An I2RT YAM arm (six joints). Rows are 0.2 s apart.
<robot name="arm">
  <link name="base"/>
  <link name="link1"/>
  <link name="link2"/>
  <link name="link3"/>
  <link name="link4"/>
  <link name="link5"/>
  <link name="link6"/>
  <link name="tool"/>
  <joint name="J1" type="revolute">
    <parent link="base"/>
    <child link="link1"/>
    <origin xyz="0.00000 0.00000 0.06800" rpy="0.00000 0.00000 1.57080"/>
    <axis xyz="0 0 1"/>
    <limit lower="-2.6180" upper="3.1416"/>
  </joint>
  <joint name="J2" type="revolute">
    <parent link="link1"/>
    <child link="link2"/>
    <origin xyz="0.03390 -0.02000 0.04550" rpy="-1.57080 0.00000 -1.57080"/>
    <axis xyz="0 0 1"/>
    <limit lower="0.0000" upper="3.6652"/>
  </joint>
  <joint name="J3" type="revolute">
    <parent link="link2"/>
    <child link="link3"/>
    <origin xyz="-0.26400 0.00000 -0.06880" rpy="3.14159 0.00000 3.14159"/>
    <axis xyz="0 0 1"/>
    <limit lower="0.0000" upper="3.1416"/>
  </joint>
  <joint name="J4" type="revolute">
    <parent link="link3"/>
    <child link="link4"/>
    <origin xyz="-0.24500 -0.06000 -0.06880" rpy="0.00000 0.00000 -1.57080"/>
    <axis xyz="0 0 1"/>
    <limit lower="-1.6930" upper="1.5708"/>
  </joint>
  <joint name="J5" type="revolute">
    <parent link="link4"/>
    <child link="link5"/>
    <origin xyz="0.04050 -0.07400 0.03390" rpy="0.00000 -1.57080 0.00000"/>
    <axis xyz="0 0 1"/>
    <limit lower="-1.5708" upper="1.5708"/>
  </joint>
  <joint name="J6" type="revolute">
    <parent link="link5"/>
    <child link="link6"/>
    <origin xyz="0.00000 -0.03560 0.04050" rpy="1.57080 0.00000 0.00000"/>
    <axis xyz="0 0 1"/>
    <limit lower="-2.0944" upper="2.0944"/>
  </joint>
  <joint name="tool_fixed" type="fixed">
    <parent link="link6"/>
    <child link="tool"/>
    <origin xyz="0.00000 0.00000 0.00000" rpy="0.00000 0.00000 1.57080"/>
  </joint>
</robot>
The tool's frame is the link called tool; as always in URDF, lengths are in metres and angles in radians.
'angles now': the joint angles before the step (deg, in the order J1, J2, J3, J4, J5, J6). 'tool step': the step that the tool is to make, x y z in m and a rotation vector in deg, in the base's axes. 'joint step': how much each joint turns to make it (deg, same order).
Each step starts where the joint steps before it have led.
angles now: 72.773 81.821 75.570 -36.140 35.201 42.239
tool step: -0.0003 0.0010 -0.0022 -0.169 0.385 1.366
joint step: -0.009 0.006 -0.493 0.699 -1.231 -0.838
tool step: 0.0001 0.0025 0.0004 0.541 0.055 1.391
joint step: 0.007 0.178 -0.006 1.186 -1.175 -0.912
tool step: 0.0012 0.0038 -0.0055 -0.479 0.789 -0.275
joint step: -0.025 1.039 -0.011 -0.041 -0.220 0.740
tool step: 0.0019 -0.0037 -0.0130 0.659 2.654 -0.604
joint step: -0.721 -0.512 -2.897 1.030 -1.946 2.251
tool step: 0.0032 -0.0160 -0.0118 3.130 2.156 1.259
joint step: -1.994 -3.885 -6.387 4.732 -4.463 0.062
